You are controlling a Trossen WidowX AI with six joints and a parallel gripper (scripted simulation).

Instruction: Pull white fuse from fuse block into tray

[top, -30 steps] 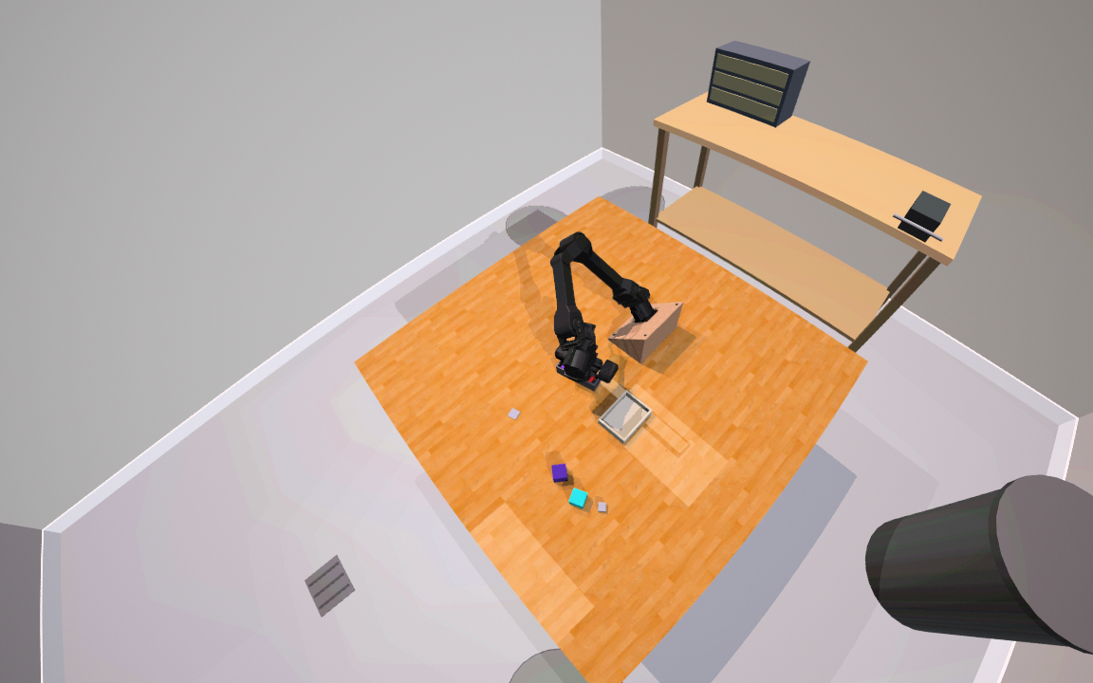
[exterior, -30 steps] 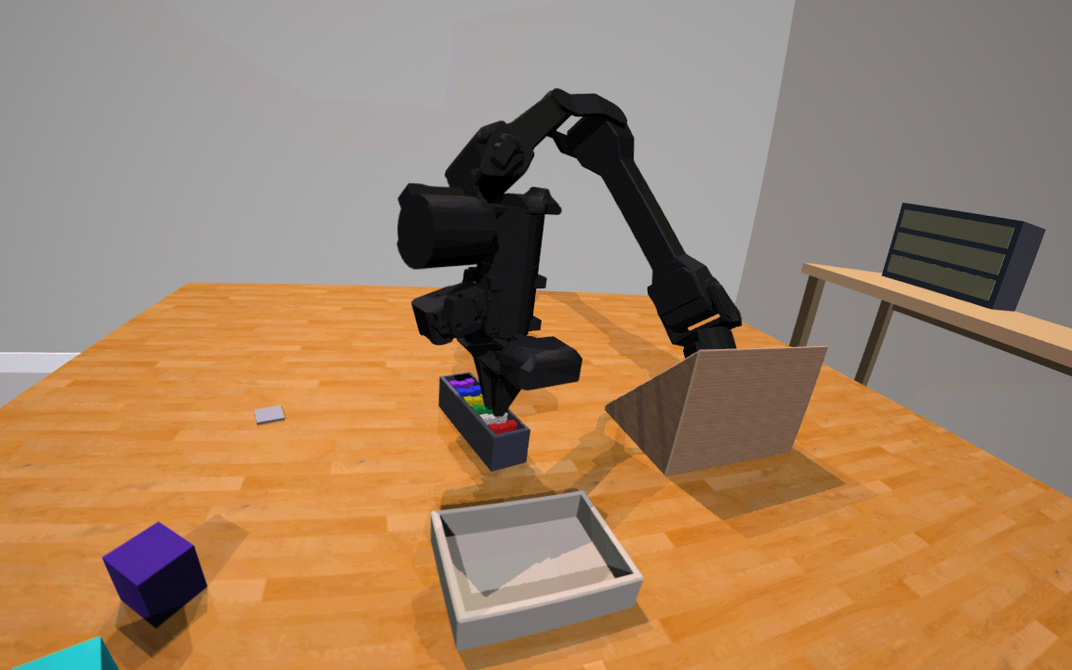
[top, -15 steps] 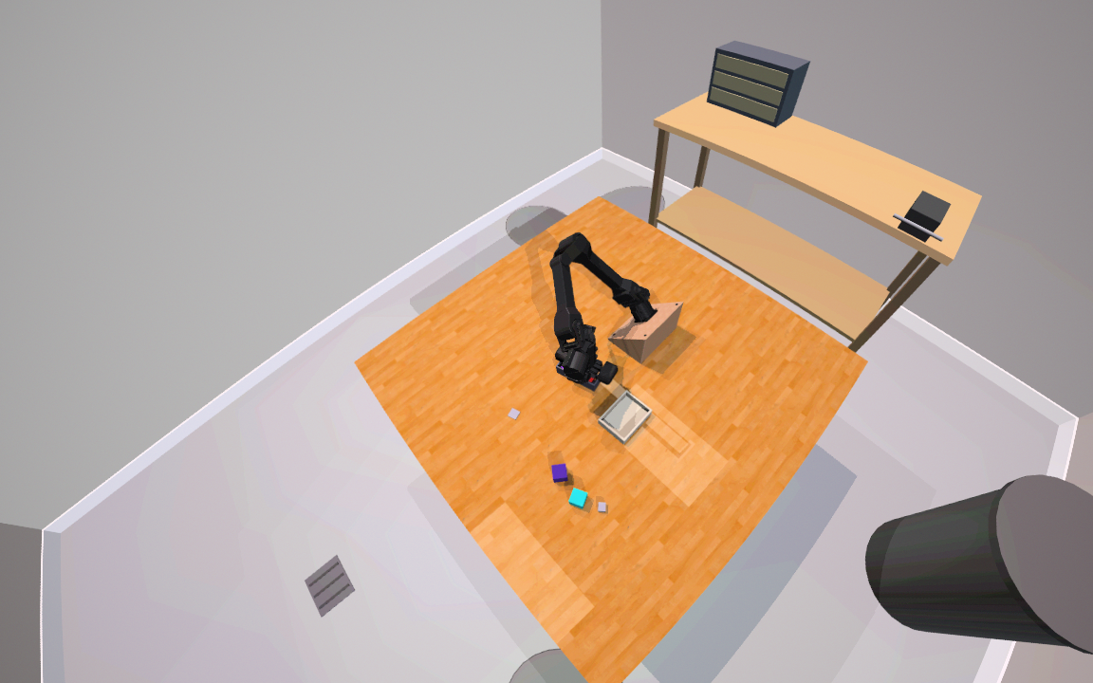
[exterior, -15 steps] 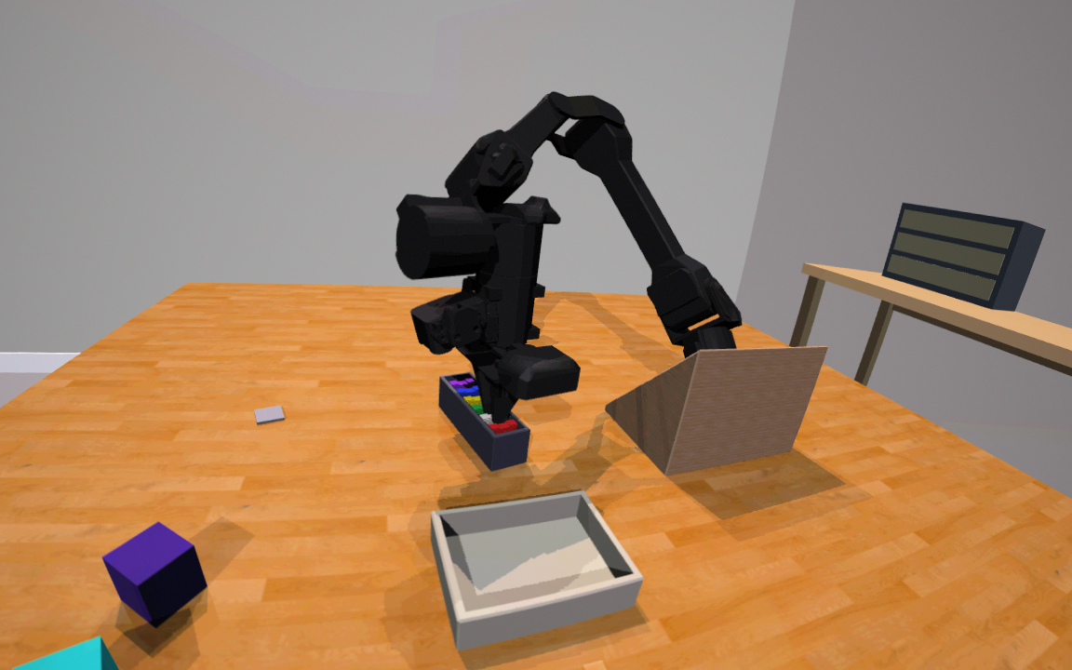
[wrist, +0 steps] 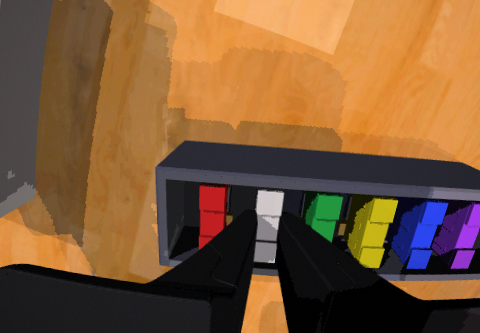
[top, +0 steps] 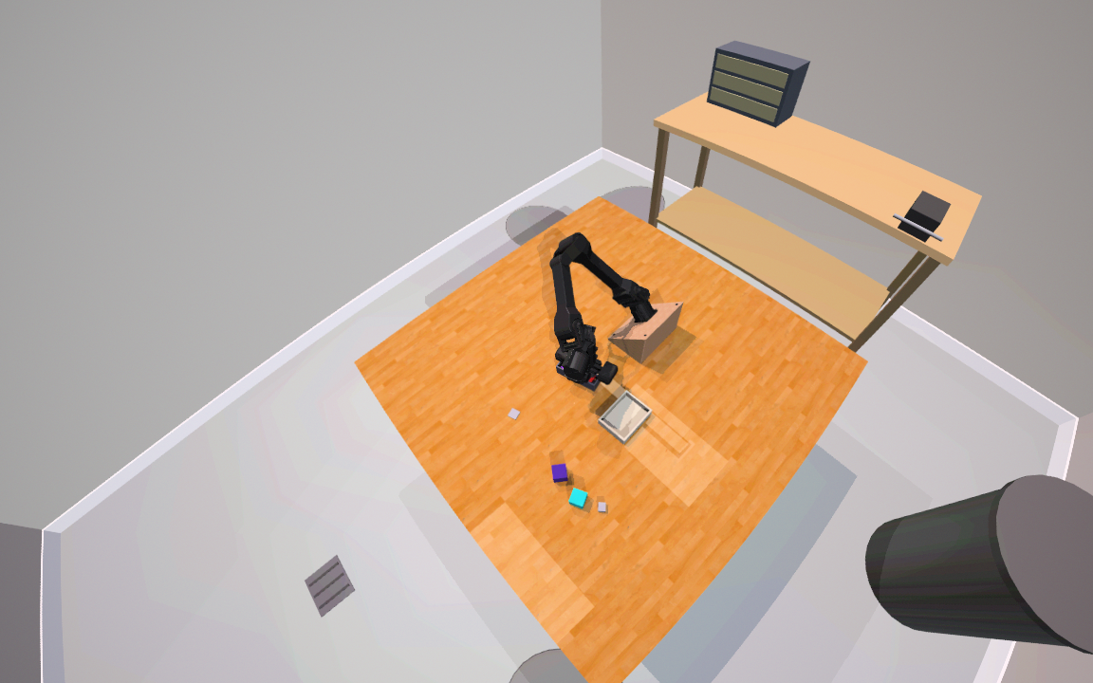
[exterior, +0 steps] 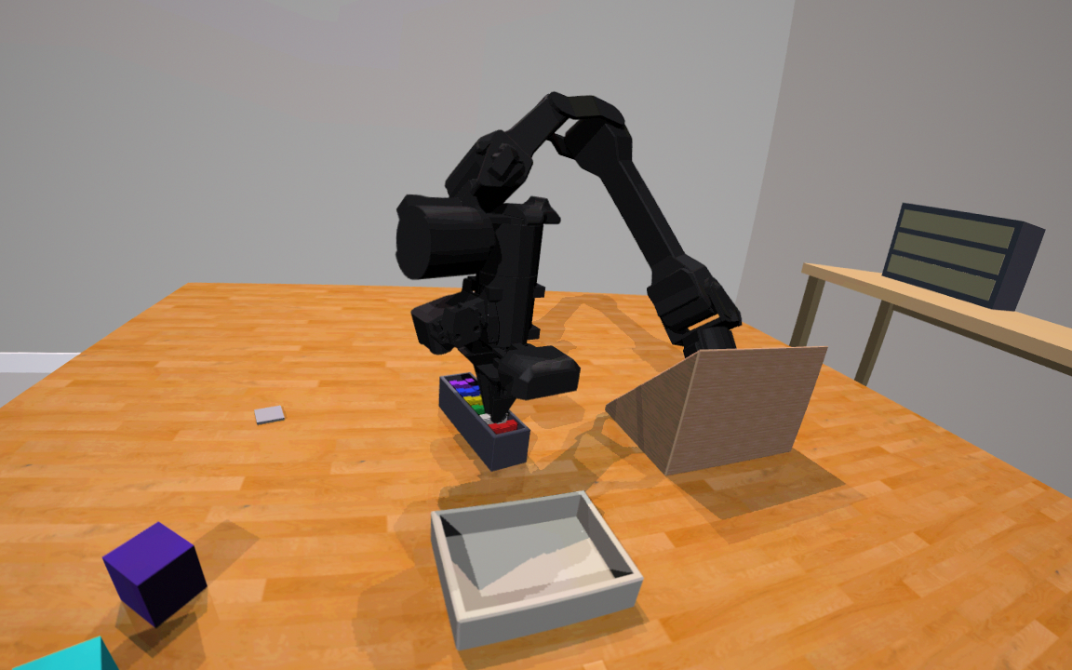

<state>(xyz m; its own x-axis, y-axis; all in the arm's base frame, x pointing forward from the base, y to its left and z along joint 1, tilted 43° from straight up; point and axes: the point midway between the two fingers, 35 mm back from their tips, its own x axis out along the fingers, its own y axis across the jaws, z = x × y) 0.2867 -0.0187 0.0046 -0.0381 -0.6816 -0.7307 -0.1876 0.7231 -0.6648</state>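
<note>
Now: gripper tip 17 cm to the right of the grey tray, 3 cm above it and 2 cm short of it. The rest, counted from my gripper tip: purple cube 28 cm ahead, 14 cm to the left, 2 cm below; then small grey tile 24 cm ahead, 9 cm to the right, 3 cm below; then white fuse 1 cm below.
</note>
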